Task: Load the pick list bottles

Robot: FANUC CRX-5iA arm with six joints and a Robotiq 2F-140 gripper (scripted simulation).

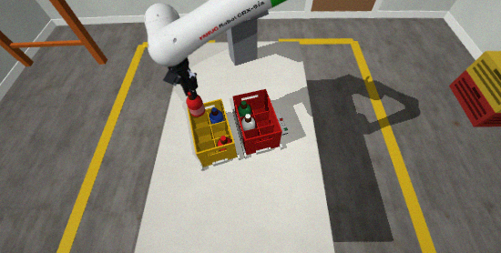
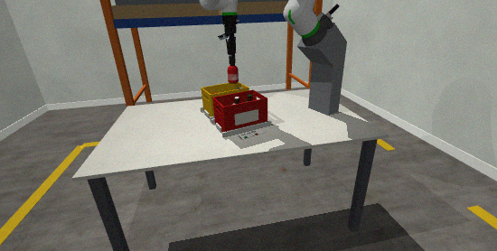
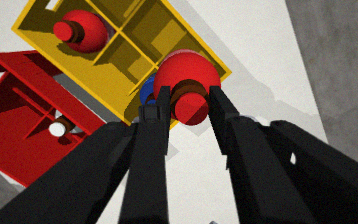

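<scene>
Right now my hand is 8 cm above the red-labelled bottle. The rest, counted from my hand: green-label bottle: 13 cm behind, 20 cm to the left, 26 cm below; then blue-labelled bottle: 5 cm behind, 7 cm to the left, 26 cm below; then yellow crate: 5 cm ahead, 8 cm to the left, 27 cm below.
</scene>
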